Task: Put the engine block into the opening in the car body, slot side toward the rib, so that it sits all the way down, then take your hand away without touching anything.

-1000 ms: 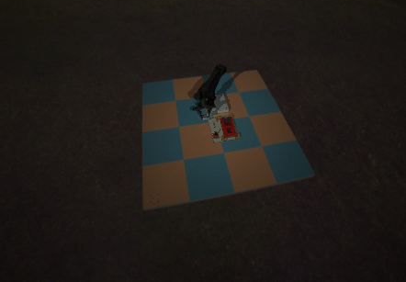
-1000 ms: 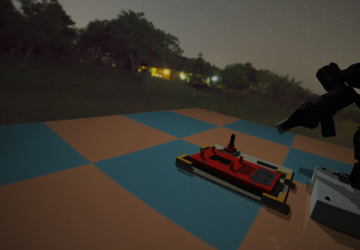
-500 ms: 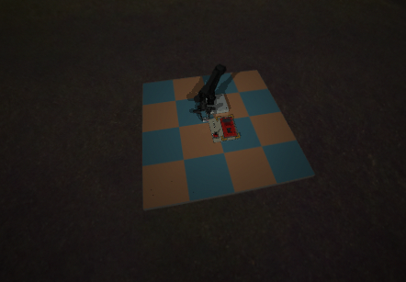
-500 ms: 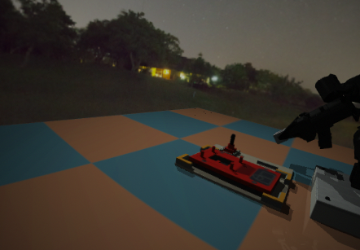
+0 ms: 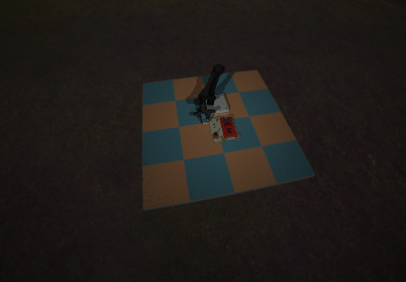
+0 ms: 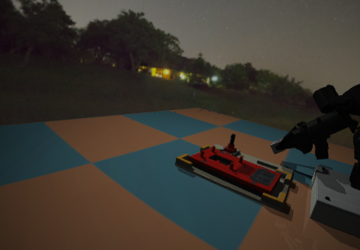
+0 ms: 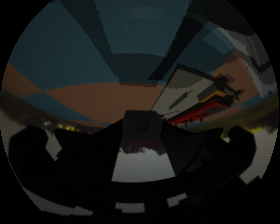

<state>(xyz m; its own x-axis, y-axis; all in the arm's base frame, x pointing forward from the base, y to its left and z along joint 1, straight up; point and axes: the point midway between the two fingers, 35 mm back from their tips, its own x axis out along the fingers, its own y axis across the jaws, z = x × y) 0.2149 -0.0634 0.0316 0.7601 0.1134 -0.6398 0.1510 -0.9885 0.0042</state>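
Now: gripper tip 10 mm past the dark square block. The rest, counted from my gripper tip: black upright post: 120 mm ahead, 80 mm to the left, 10 mm below.
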